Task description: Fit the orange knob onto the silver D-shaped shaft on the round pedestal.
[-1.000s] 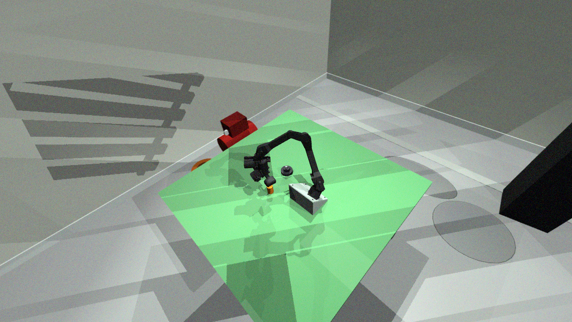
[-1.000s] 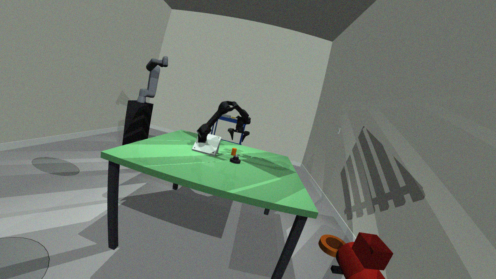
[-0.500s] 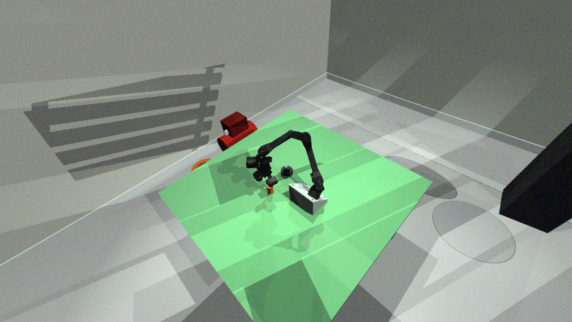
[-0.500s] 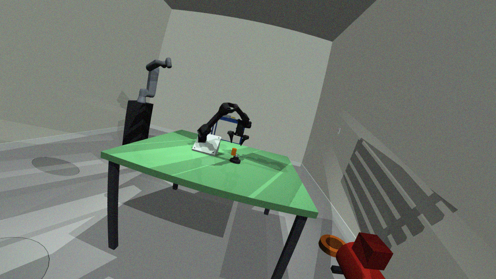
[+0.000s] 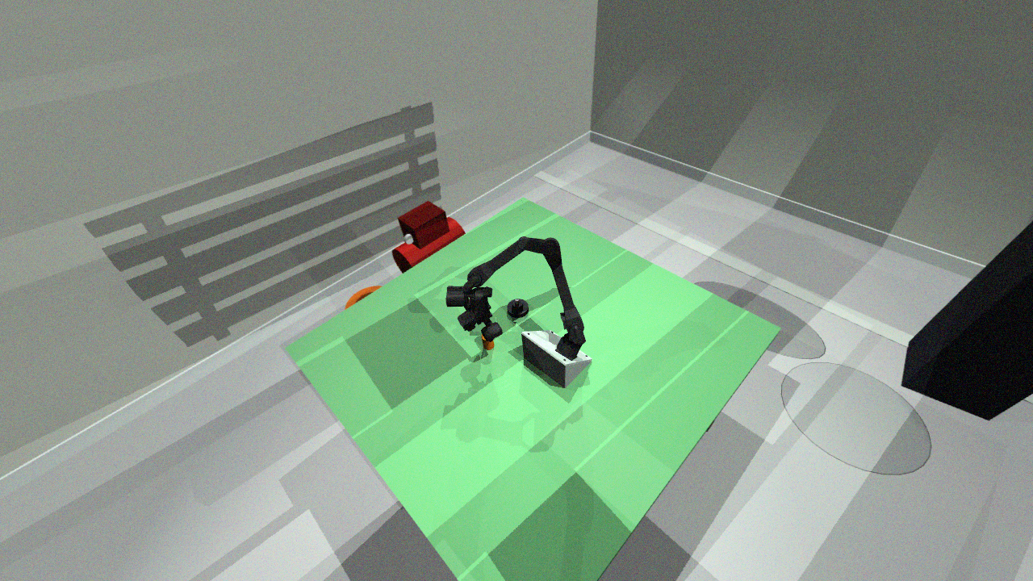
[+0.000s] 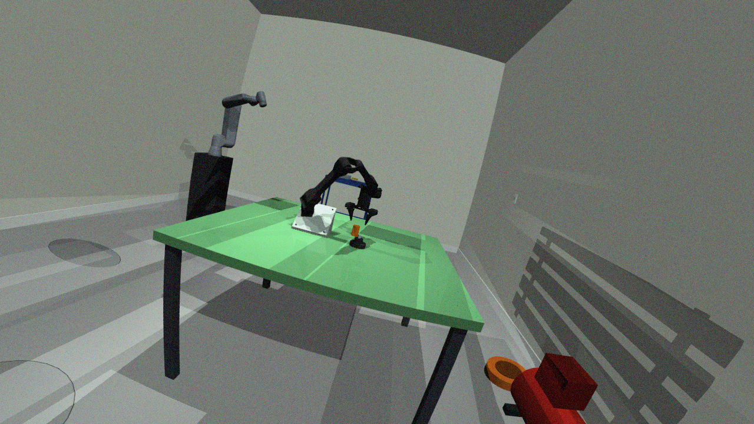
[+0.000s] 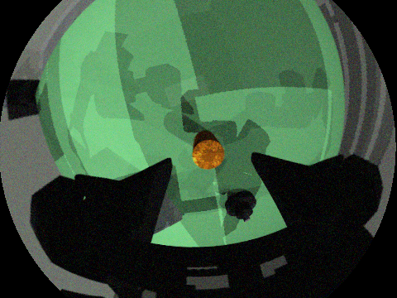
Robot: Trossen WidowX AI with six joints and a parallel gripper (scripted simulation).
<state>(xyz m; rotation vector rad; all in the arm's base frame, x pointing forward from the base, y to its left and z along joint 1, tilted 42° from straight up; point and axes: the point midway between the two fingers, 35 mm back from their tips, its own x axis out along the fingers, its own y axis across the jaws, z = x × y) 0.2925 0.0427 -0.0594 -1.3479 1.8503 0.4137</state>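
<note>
Right now my gripper tip is 30 mm above the orange knob. From my gripper tip the other things lie so: dark round pedestal 10 mm ahead, 200 mm to the right, 50 mm below.
</note>
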